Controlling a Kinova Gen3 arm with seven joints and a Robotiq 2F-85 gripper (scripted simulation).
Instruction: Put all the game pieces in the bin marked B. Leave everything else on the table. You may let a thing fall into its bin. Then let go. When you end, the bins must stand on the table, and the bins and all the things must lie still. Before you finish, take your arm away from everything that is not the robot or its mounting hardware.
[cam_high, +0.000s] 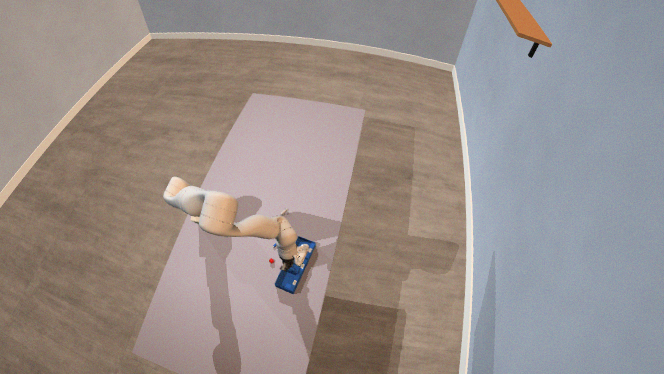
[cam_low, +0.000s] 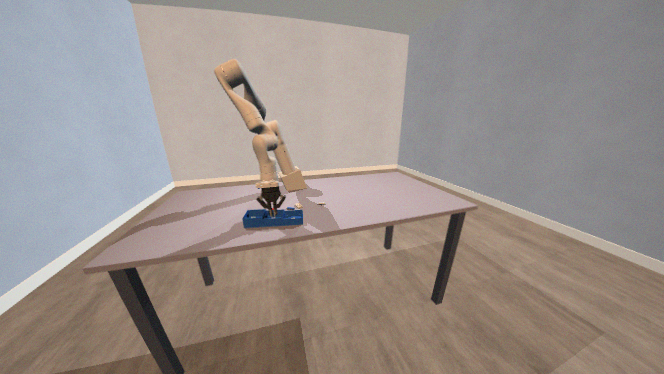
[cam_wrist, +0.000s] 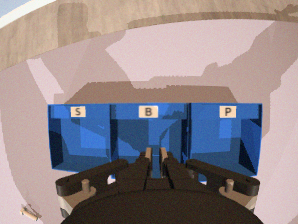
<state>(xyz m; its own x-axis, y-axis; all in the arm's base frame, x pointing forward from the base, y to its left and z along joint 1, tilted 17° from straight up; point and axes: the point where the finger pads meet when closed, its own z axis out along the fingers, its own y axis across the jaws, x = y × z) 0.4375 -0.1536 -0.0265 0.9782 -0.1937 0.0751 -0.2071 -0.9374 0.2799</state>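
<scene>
Right now my hand is 2 cm short of the blue bin and 2 cm above it. Also, from my hand: blue stick: 9 cm behind, 9 cm to the left, 3 cm below; red game piece: 9 cm behind, 3 cm below; brass ring: 4 cm behind, 13 cm to the left, 3 cm below.
</scene>
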